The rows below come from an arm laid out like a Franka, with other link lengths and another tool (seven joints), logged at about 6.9 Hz.
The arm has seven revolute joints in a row. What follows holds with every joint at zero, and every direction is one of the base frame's. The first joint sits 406.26 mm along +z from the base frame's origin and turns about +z. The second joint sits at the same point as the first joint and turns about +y. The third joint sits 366.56 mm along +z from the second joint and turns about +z. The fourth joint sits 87.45 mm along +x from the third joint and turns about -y. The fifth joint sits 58.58 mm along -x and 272.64 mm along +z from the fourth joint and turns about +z. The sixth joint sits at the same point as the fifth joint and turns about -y. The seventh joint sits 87.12 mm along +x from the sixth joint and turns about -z. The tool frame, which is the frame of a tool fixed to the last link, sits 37 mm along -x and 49 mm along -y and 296.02 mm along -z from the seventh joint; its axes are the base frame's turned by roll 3.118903, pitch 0 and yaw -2.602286 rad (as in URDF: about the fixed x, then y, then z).
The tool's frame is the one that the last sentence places.
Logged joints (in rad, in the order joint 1, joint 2, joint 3, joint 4, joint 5, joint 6, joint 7), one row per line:
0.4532 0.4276 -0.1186 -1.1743 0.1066 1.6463 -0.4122
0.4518 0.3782 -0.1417 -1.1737 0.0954 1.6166 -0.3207
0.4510 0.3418 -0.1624 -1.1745 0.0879 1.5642 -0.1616
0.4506 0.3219 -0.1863 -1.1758 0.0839 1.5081 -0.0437
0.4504 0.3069 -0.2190 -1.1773 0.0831 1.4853 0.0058
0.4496 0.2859 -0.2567 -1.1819 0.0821 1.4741 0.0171
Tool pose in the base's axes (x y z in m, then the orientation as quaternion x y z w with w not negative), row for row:
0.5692 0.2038 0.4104 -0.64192 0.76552 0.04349 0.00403
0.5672 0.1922 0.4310 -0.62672 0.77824 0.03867 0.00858
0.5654 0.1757 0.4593 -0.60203 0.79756 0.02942 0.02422
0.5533 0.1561 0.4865 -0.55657 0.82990 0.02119 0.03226
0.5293 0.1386 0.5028 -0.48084 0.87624 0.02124 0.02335
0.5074 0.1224 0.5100 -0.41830 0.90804 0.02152 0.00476
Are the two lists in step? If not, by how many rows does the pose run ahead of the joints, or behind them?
The pose runs 2 rows behind the joints: the pose in row i belongs to the joints in row i - 2.
